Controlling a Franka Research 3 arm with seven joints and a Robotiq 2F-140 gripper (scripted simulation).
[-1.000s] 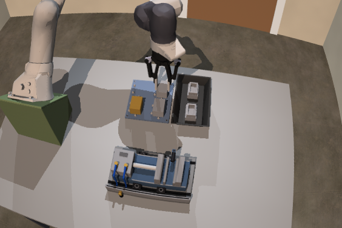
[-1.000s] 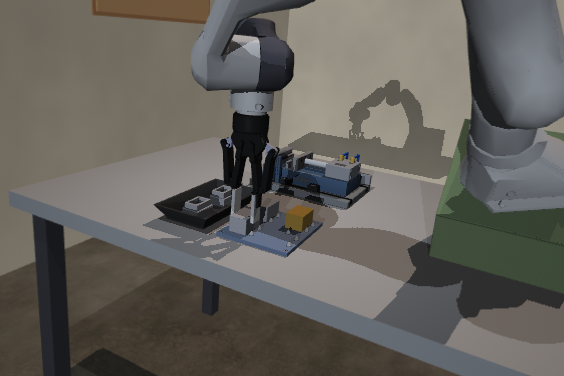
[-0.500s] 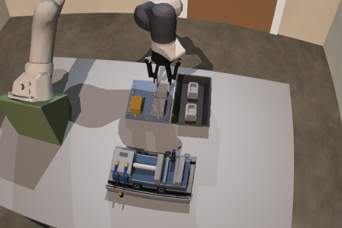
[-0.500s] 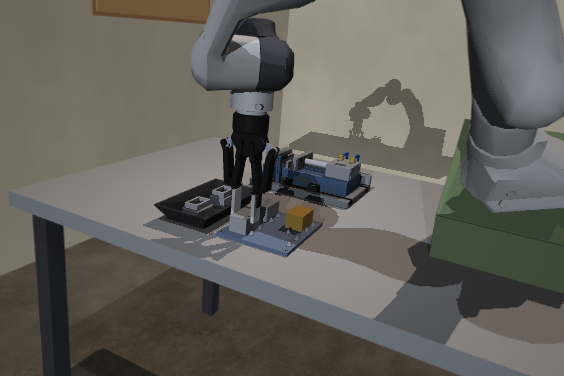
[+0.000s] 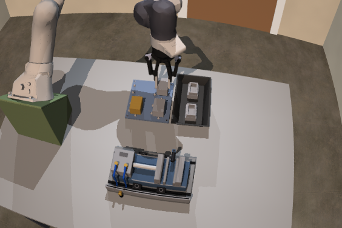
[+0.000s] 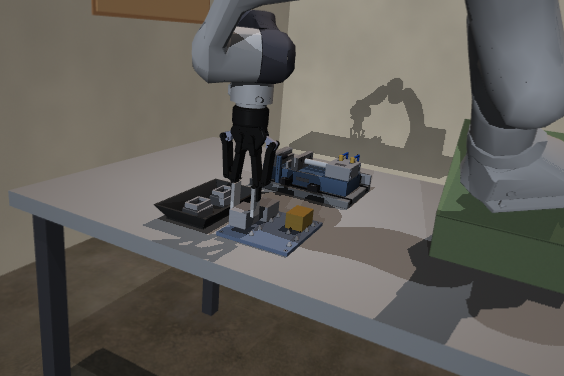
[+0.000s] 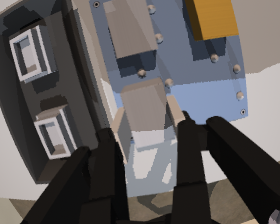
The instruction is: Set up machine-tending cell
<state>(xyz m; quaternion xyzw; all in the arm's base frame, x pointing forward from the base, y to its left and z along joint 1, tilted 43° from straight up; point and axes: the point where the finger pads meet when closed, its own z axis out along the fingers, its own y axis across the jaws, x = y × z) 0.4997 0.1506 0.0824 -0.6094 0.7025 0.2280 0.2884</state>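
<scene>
My gripper is now 90 mm to the left of the aluminium blank, 50 mm above it and 10 mm past it. Round my hand: brass blank 100 mm behind, 80 mm to the right, 50 mm below; then blue vise 370 mm to the right, 40 mm below, 40 mm behind.
</scene>
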